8 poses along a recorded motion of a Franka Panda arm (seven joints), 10 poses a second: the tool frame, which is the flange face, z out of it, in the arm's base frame.
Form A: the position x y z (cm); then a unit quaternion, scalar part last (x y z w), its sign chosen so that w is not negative.
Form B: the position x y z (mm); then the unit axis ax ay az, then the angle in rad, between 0 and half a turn. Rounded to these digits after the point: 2 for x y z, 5 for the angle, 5 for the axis.
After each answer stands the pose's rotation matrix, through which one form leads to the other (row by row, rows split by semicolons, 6 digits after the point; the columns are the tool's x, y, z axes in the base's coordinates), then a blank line. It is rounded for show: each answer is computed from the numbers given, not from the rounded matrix.
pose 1, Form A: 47.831 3.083 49.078 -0.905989 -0.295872 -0.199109 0.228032
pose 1, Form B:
478.31 30.83 490.78 -0.93050 -0.30388 -0.20450 2.68148
0.745631 0.626920 0.225845; 0.445307 -0.720922 0.531011; 0.495718 -0.295368 -0.816714

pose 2, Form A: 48.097 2.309 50.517 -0.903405 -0.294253 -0.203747 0.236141
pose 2, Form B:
480.97 23.09 505.17 -0.92970 -0.30282 -0.20968 2.66481
0.743805 0.627885 0.229162; 0.435433 -0.715305 0.546568; 0.507102 -0.306755 -0.805449

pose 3, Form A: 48.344 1.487 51.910 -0.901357 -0.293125 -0.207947 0.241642
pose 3, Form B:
483.44 14.87 519.10 -0.92888 -0.30208 -0.21430 2.65348
0.741671 0.628918 0.233206; 0.427923 -0.711374 0.557521; 0.516532 -0.313703 -0.796734

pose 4, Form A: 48.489 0.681 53.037 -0.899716 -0.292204 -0.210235 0.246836
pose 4, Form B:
484.89 6.81 530.37 -0.92845 -0.30153 -0.21695 2.64276
0.740836 0.629589 0.234051; 0.422015 -0.707377 0.567028; 0.522557 -0.321302 -0.789746

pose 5, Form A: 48.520 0.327 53.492 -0.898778 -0.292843 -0.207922 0.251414
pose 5, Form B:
485.20 3.27 534.92 -0.92861 -0.30256 -0.21482 2.63331
0.742023 0.630951 0.226502; 0.421853 -0.702068 0.573708; 0.521001 -0.330154 -0.787119

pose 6, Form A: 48.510 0.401 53.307 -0.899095 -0.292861 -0.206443 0.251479
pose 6, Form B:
485.10 4.01 533.07 -0.92895 -0.30259 -0.21330 2.63318
0.743227 0.630452 0.223927; 0.422788 -0.701981 0.573125; 0.518521 -0.331289 -0.788279

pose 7, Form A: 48.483 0.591 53.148 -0.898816 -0.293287 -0.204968 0.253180
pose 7, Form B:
484.83 5.91 531.48 -0.92909 -0.30316 -0.21187 2.62966
0.743942 0.631010 0.219948; 0.423435 -0.699765 0.575354; 0.516966 -0.334896 -0.787776

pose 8, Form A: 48.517 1.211 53.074 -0.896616 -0.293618 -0.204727 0.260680
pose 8, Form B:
485.17 12.11 530.74 -0.92873 -0.30413 -0.21206 2.61414
0.743750 0.633262 0.214043; 0.419789 -0.691669 0.587683; 0.520204 -0.347237 -0.780265

